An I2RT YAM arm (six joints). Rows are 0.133 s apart.
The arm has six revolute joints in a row. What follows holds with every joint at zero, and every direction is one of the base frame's.
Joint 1 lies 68 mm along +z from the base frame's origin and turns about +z.
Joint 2 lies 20 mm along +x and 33.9 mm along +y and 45.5 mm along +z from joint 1 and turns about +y.
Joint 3 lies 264 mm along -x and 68.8 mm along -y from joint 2 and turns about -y.
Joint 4 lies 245 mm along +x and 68.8 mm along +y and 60 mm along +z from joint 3 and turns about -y.
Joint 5 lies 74 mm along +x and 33.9 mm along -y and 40.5 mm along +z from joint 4 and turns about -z.
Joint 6 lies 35.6 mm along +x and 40.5 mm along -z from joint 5 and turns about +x.
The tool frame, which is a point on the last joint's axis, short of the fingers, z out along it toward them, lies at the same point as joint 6; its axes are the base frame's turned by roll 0, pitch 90 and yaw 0 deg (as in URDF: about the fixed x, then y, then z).
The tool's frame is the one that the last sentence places.
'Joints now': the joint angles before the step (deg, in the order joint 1, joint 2, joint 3, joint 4, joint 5, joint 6). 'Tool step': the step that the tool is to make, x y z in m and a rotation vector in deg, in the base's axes. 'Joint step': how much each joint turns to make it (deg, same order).
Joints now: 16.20, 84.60, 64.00, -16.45, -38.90, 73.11
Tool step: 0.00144, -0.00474, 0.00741, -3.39, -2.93, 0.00
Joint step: -0.70, -0.14, 1.97, -3.07, 1.92, -4.63
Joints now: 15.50, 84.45, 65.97, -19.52, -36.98, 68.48
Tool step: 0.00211, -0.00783, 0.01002, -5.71, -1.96, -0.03
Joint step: -1.16, 0.41, 3.87, -6.86, 2.98, -6.58
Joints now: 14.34, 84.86, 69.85, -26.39, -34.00, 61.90
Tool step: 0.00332, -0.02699, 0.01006, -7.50, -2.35, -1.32
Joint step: -4.50, 0.19, 3.90, -7.99, 3.10, -9.32
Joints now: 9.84, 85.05, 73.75, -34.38, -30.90, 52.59
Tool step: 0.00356, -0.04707, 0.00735, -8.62, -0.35, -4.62
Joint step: -8.04, 0.76, 4.00, -8.33, 4.16, -9.44
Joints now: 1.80, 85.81, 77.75, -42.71, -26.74, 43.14
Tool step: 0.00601, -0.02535, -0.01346, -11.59, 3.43, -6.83
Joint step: -3.35, 2.33, 0.88, -3.61, 11.37, -4.41
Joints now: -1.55, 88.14, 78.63, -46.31, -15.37, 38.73
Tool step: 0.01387, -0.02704, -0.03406, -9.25, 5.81, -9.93
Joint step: -3.31, 4.83, -1.45, 1.10, 11.61, 0.65
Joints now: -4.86, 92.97, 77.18, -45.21, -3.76, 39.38
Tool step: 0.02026, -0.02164, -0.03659, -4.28, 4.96, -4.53
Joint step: -2.64, 7.16, 0.56, 2.12, 5.12, -0.47
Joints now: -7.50, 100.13, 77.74, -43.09, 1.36, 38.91
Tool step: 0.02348, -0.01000, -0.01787, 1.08, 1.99, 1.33
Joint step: -1.18, 6.68, 4.58, -0.01, -1.72, -1.98
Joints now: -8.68, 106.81, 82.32, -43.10, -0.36, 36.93
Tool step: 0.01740, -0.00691, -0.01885, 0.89, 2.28, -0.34
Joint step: -0.65, 5.60, 3.62, -0.41, -0.60, -0.10
